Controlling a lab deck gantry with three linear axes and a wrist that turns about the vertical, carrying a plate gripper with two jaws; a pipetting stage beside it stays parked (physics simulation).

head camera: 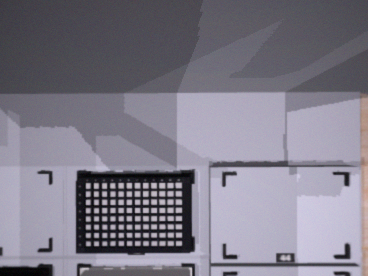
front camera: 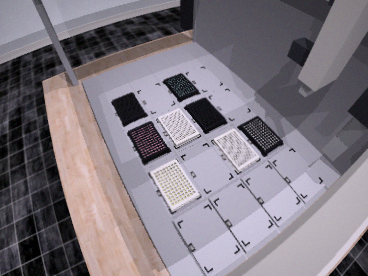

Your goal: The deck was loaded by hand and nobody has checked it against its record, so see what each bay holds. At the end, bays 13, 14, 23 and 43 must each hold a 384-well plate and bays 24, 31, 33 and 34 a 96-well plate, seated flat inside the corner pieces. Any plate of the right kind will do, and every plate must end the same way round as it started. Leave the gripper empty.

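Frame: origin at the robot's base, x ahead, y left, z up, level; centimetres.
Seen in the pictures: gripper, fingertip midpoint: (front camera: 339,145); robot's base, origin of the base link: (front camera: 112,103).
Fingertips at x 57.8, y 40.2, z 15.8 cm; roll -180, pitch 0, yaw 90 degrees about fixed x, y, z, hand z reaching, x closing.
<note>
Offsets run from my fingertips to a thing's top centre. "*": to the spot under its first point. Level surfaces: height alone.
In the head view, a black plate @(dx -18.6, dy -3.8, dz -14.4 cm) (head camera: 134,214) (front camera: 261,135) with pale wells, 12 by 8, sits flat left of bay 44 @(* dx -5.4, dy -3.8, dz -14.4 cm) (head camera: 255,215). Below it part of a white-rimmed plate @(* dx -18.5, dy -10.4, dz -15.0 cm) (head camera: 135,272) shows, and left of that a black plate's edge @(* dx -30.9, dy -10.3, dz -15.2 cm) (head camera: 25,271). In the front view, a white plate with yellowish, coarse wells @(* dx -17.8, dy -35.9, dz -14.4 cm) (front camera: 175,185), a black plate with pink wells @(dx -35.0, dy -35.9, dz -14.4 cm) (front camera: 149,142) and a black plate @(dx -51.4, dy -35.9, dz -14.4 cm) (front camera: 129,108) line the left side. Two white plates @(dx -35.0, dy -25.2, dz -14.4 cm) (front camera: 179,127) @(* dx -18.2, dy -14.8, dz -14.4 cm) (front camera: 236,149) look finely welled. A dark plate @(dx -35.0, dy -14.5, dz -14.4 cm) (front camera: 205,115) and one with teal wells @(* dx -50.6, dy -14.7, dz -14.5 cm) (front camera: 181,86) stand behind. The gripper does not show.
Black corner pieces mark the bays on the grey deck @(dz -15.8 cm) (front camera: 112,150). A wooden border (front camera: 67,150) runs along the deck's left side. A pale upright column (front camera: 335,45) and a dark block (front camera: 301,51) stand at the right in the front view.
</note>
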